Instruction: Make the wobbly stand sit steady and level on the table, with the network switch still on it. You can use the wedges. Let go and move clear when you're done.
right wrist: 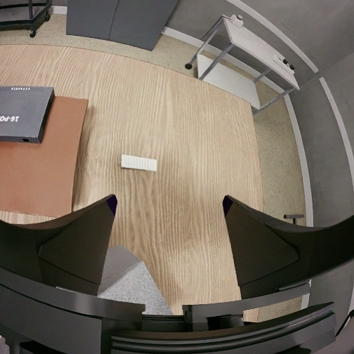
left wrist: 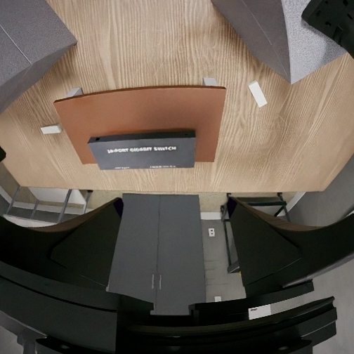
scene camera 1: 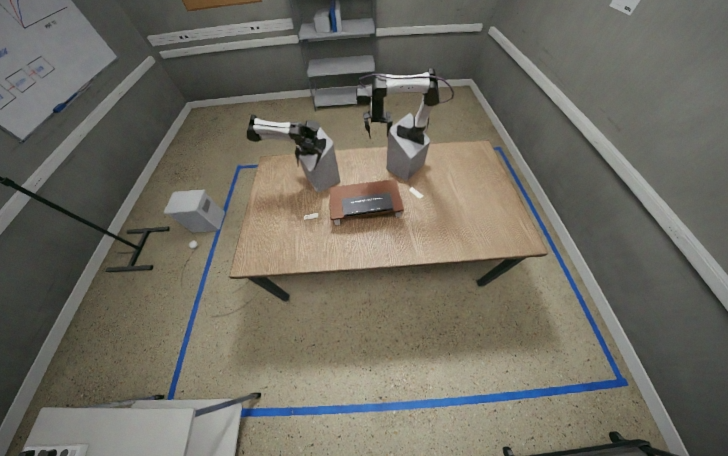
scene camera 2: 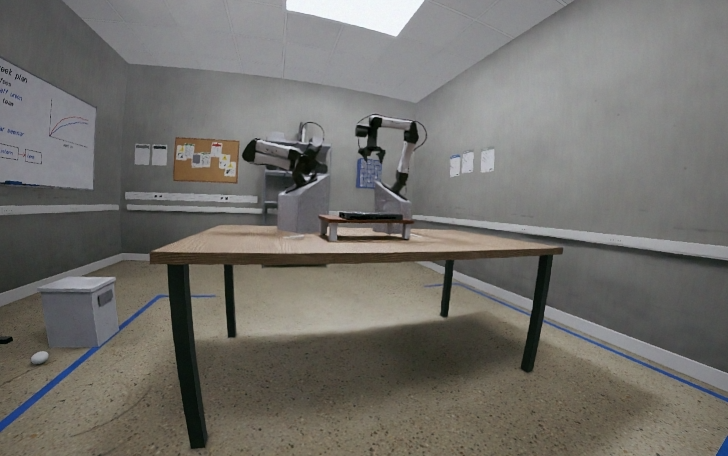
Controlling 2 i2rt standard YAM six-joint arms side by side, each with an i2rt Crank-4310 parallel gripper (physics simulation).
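Where they show: left gripper, fingertip midpoint: (scene camera 1: pixel 378 136) (scene camera 2: pixel 374 163); right gripper, fingertip midpoint: (scene camera 1: pixel 306 169) (scene camera 2: pixel 301 177); left arm's base at its link origin: (scene camera 1: pixel 410 135) (scene camera 2: pixel 393 192); right arm's base at its link origin: (scene camera 2: pixel 302 185).
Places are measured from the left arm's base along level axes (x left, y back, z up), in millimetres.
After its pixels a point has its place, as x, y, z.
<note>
The stand, a brown board (scene camera 1: pixel 336 198) @(-417, -408, -164) (left wrist: pixel 150 110) (right wrist: pixel 40 175) on short grey legs, is on the table; any slight tilt or leg gap is too small to tell. The dark network switch (scene camera 1: pixel 367 204) @(-222, -457, -136) (scene camera 2: pixel 370 215) @(-237, -508, -146) (left wrist: pixel 145 152) (right wrist: pixel 25 115) lies on it. One white wedge (scene camera 1: pixel 311 216) @(-576, -494, -254) (left wrist: pixel 51 129) (right wrist: pixel 139 162) lies left of the stand in scene camera 1; another wedge (scene camera 1: pixel 416 191) @(76, -235, -253) (left wrist: pixel 257 93) lies at its right. My left gripper (scene camera 1: pixel 378 131) @(-182, -221, 143) (scene camera 2: pixel 373 158) @(-182, -221, 143) (left wrist: pixel 174 200) is open and empty, high behind the stand. My right gripper (scene camera 1: pixel 307 160) @(-569, -364, 24) (right wrist: pixel 169 197) is open and empty above the table near its own pedestal.
The wooden table (scene camera 1: pixel 462 225) @(352, -467, -262) (scene camera 2: pixel 214 247) @(-804, -813, -262) carries two grey arm pedestals (scene camera 1: pixel 322 169) @(-524, -251, -86) (scene camera 1: pixel 406 155) @(-16, -124, -54) behind the stand. The right arm's pedestal also shows low in the right wrist view (right wrist: pixel 137 287). A grey bin (scene camera 1: pixel 196 212) (scene camera 2: pixel 80 314) stands on the floor off the table's left side.
</note>
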